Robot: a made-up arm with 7 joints.
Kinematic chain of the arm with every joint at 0, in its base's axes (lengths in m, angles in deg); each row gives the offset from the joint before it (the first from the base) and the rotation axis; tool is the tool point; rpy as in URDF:
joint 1: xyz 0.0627 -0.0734 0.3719 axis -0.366 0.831 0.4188
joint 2: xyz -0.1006 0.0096 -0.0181 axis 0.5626 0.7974 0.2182
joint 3: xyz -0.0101 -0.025 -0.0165 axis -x
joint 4: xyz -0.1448 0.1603 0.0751 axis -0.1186 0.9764 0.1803
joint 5: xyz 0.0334 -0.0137 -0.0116 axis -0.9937 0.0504 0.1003
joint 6: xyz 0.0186 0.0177 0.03 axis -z
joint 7: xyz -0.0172 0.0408 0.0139 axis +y
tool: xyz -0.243 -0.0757 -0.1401 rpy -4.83 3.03 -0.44
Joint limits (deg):
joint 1: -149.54..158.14
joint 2: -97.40..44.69
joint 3: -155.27..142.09
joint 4: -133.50..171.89
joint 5: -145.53..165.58
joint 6: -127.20..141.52
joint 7: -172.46..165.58
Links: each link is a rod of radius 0.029 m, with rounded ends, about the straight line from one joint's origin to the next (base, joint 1, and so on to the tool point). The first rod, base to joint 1, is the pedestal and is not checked.
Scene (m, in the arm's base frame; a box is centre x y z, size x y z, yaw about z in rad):
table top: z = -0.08
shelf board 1: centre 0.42 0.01 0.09 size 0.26 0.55 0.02 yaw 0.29
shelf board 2: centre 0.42 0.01 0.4 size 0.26 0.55 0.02 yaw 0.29
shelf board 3: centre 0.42 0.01 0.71 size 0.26 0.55 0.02 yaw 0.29
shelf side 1: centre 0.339 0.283 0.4 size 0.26 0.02 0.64 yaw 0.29
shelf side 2: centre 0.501 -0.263 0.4 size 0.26 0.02 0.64 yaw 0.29
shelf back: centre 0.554 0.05 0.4 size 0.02 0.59 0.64 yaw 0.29
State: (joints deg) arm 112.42 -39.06 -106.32 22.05 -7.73 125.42 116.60
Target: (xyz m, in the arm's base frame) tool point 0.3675 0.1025 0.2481
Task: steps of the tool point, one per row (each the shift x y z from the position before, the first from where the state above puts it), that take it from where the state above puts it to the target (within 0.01 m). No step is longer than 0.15 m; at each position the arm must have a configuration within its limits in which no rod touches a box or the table.
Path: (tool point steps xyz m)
1: -0.1229 -0.0472 0.0217
2: -0.1301 -0.0283 -0.0217
3: -0.0230 0.1018 0.0662
4: -0.0632 0.1065 0.0139
5: -0.0630 0.0873 -0.0540
6: -0.0237 0.0451 -0.1056
7: 0.0320 -0.0144 -0.1167
8: 0.0713 -0.0792 -0.0820
9: 0.0406 0.0796 -0.0194
10: 0.0716 0.0269 -0.0096
11: 0.0957 -0.0444 0.0290

